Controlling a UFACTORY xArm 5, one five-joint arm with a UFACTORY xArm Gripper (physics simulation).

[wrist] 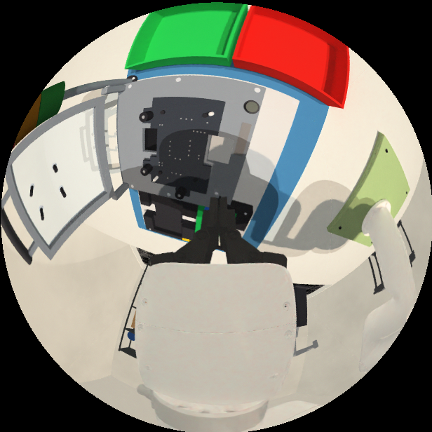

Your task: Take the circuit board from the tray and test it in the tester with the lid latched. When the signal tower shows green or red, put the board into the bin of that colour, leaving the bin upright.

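My gripper [219,207] is shut with nothing between its fingertips, above the tester's near edge and the dark tray [165,214]. The circuit board [199,219] shows as a green strip at the tray, left of the fingers; the gripper hides much of it. The tester [127,112] is grey with a dark, empty board nest [175,120]. Its lid [75,165] stands open to the left. The green bin [187,35] and red bin [285,45] are upright side by side at the top of the view. No lit signal tower can be made out.
A dark green and brown object [52,101] shows at the left edge; I cannot tell what it is. A blue band [311,125] runs right of the tester. A light green plate [387,165] carries the white arm base [377,215] at the right.
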